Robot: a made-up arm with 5 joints.
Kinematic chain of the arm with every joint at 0, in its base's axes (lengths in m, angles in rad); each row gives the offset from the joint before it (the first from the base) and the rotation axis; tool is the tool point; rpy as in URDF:
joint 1: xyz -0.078 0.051 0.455 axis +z
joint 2: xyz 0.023 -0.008 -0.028 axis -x
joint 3: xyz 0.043 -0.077 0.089 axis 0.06 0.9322 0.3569
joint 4: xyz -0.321 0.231 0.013 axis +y
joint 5: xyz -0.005 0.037 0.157 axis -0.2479 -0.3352 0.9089
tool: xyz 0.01 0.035 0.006 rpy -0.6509 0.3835 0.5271
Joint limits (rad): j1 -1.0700..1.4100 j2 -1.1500..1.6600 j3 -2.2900..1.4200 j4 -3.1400..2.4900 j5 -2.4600..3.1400
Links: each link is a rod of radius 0.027 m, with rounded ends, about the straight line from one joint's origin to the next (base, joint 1, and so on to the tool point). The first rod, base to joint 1, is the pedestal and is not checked.
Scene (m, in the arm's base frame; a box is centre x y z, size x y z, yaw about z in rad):
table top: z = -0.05
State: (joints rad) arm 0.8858 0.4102 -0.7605 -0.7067 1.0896
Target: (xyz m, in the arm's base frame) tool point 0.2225 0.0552 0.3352
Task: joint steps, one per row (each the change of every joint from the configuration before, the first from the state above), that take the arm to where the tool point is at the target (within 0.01 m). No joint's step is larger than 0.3 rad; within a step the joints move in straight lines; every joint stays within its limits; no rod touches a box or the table.
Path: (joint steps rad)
1: -0.2794 -0.0235 -0.1588 0.2323 0.0186
2: -0.2794 -0.0235 -0.1588 0.2323 0.0186
3: -0.2794 -0.0235 -0.1588 0.2323 0.0186
4: -0.2794 -0.0235 -0.1588 0.2323 0.0186
5: -0.2794 -0.0235 -0.1589 0.2323 0.0186
6: -0.2794 -0.0235 -0.1588 0.2323 0.0186
7: -0.2794 -0.0235 -0.1588 0.2323 0.0185

